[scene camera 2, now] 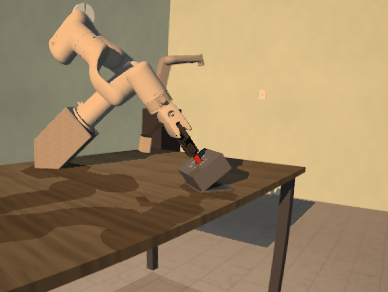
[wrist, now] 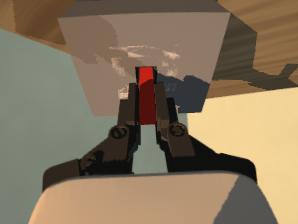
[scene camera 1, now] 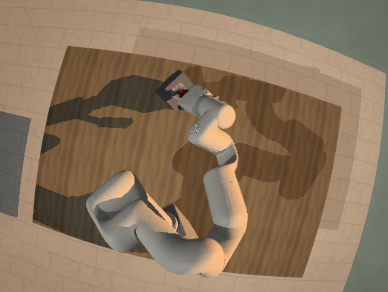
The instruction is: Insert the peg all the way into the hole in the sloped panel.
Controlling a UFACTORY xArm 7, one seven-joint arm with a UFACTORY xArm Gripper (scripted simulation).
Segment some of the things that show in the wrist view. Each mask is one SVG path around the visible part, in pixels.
The gripper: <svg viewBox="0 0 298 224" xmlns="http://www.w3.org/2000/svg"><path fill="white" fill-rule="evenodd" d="M279 223L268 200L258 186L254 163L246 158L216 153L213 149L191 136L187 127L178 121L174 98L166 98L164 82L154 84L156 142L161 150L165 152L167 170L170 173L132 174L133 154L137 151L138 145L141 145L141 125L139 119L139 85L129 83L128 99L120 100L117 125L110 129L108 137L81 159L74 159L52 166L44 172L42 196L29 221L29 224Z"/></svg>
A red peg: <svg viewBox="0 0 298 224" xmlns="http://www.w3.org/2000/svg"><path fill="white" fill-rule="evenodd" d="M141 67L139 76L140 125L156 124L153 70L152 67Z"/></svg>
